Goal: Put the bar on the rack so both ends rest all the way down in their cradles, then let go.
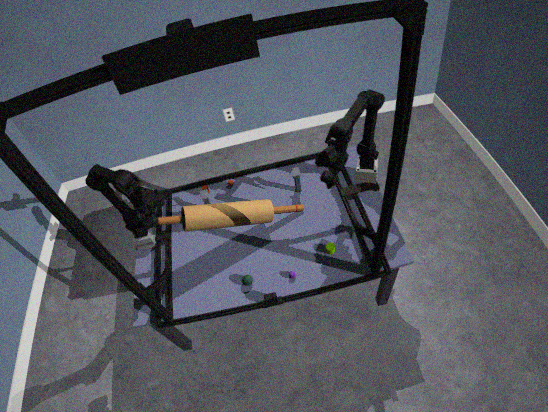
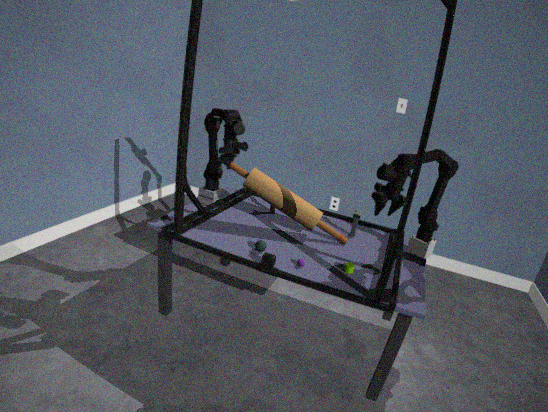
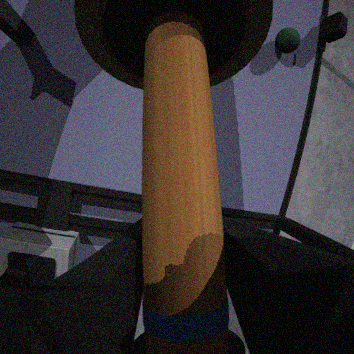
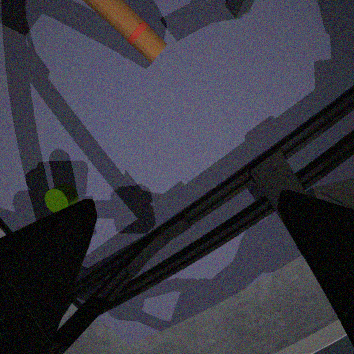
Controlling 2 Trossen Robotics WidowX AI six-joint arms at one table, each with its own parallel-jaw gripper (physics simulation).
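Frame: origin at the left arm's base, x ahead, y left, z up, level; millimetres.
Seen in the pictures: left gripper, between the fingertips: (image 1: 159, 225) (image 2: 229, 169) (image 3: 180, 224); right gripper, between the fingertips: (image 2: 382, 215) (image 4: 188, 203); left arm's base, origin of its link: (image 1: 141, 231) (image 2: 211, 188) (image 3: 31, 274); right arm's base, origin of its link: (image 1: 367, 164) (image 2: 423, 238).
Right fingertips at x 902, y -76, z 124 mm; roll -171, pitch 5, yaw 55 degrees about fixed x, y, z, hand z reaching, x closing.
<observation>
Pixels of each thing's top centre, then the offset from my right fingertips to it.
- upright rack post, centre of its top: (image 1: 296, 171) (image 2: 357, 212) 174 mm left, 122 mm back, 74 mm down
- dark green ball, centre of its top: (image 3: 296, 34) (image 1: 246, 277) (image 2: 261, 240) 263 mm right, 434 mm back, 155 mm down
- purple ball, centre of its top: (image 2: 301, 259) (image 1: 291, 272) 279 mm right, 250 mm back, 171 mm down
- lime piece, centre of its top: (image 4: 55, 200) (image 2: 349, 264) (image 1: 330, 246) 200 mm right, 67 mm back, 171 mm down
- small orange thing, centre of its top: (image 1: 229, 180) 311 mm left, 450 mm back, 167 mm down
The bar, a tan rolling pin with a dark stripe (image 1: 210, 216) (image 2: 267, 186) (image 3: 180, 150) (image 4: 125, 22), is tilted in the air, its left end high and its red-banded right end low. My left gripper (image 1: 150, 223) (image 2: 227, 161) (image 3: 180, 224) is shut on its left handle, near the blue band. My right gripper (image 1: 324, 170) (image 2: 386, 211) (image 4: 188, 203) is open and empty, apart from the right handle, above the table's right side. One upright rack post (image 1: 296, 174) (image 2: 355, 225) stands behind the bar's right end. The other post (image 2: 272, 207) is mostly hidden behind the bar.
A dark green ball (image 1: 247, 280) (image 2: 260, 245) (image 3: 287, 40), a purple ball (image 1: 292, 275) (image 2: 300, 262) and a lime piece (image 1: 330, 248) (image 2: 349, 268) (image 4: 56, 200) lie toward the front. A small orange thing (image 1: 230, 183) lies at the back. Black frame uprights (image 1: 400, 125) (image 2: 186, 100) rise at the sides.
</observation>
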